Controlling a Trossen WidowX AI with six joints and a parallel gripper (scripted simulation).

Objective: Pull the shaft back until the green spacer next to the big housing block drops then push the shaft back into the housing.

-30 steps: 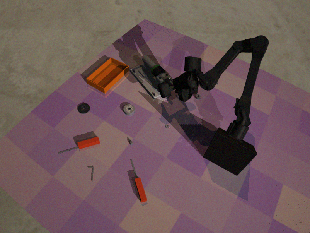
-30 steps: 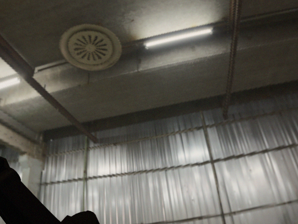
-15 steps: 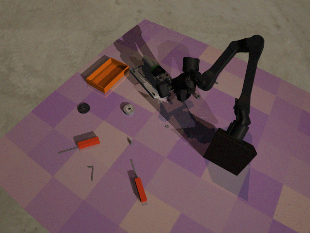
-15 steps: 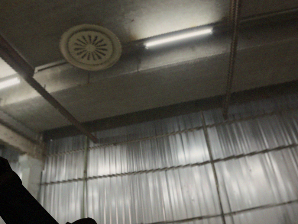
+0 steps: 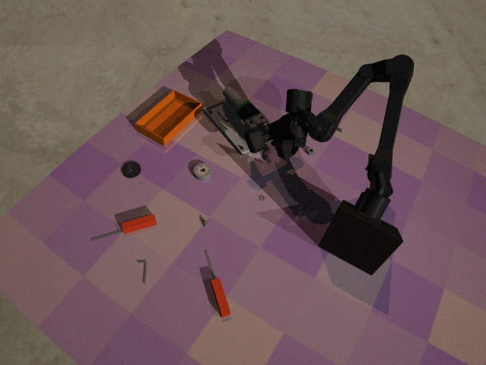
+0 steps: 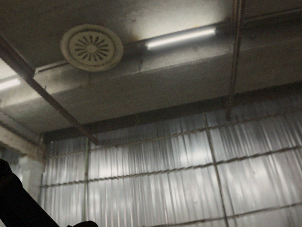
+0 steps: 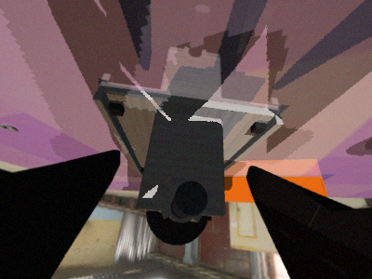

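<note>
The green spacer is 8 cm ahead of my gripper tip, 4 cm to the right of it and 3 cm above it. Round my gripper tip: orange tray (30 cm ahead, 6 cm to the left, 4 cm below); silver gear (19 cm to the left, 9 cm ahead, 5 cm below).
</note>
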